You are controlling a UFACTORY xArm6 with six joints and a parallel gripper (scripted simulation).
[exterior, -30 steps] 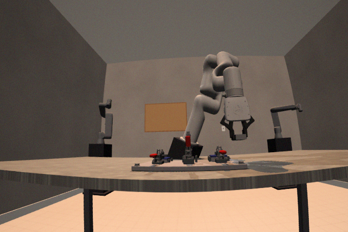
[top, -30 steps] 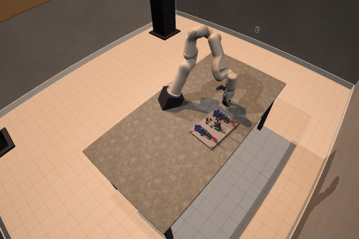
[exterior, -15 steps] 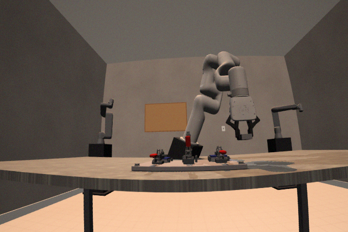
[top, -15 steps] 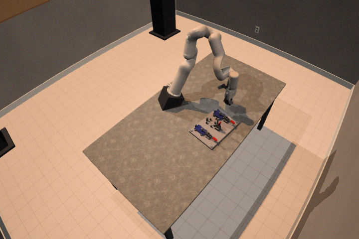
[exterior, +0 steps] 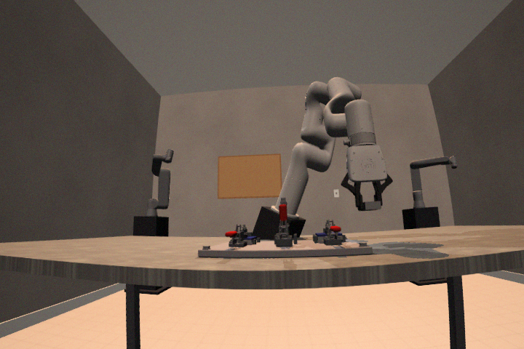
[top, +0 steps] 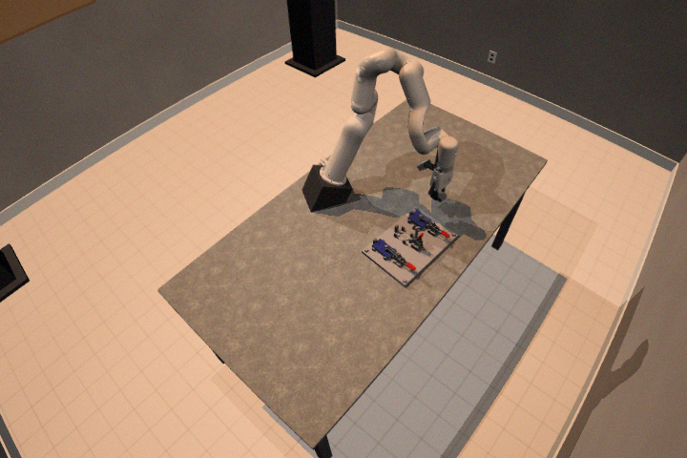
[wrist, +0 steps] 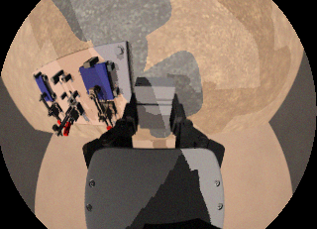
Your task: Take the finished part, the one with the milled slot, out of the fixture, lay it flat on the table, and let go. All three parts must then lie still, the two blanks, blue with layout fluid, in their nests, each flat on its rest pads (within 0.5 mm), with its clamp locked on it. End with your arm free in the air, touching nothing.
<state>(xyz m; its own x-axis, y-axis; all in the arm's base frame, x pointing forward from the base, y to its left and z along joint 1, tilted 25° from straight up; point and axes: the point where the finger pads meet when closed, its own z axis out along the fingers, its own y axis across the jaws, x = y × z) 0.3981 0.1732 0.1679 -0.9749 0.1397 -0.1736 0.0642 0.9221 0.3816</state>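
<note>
Now: the blue blank 11 cm to the right of my hand and 8 cm below it. From my hand the other things lie so: fixture plate (4 cm ahead, 23 cm to the right, 10 cm below); grey finished part (1 cm behind, 1 cm below).
</note>
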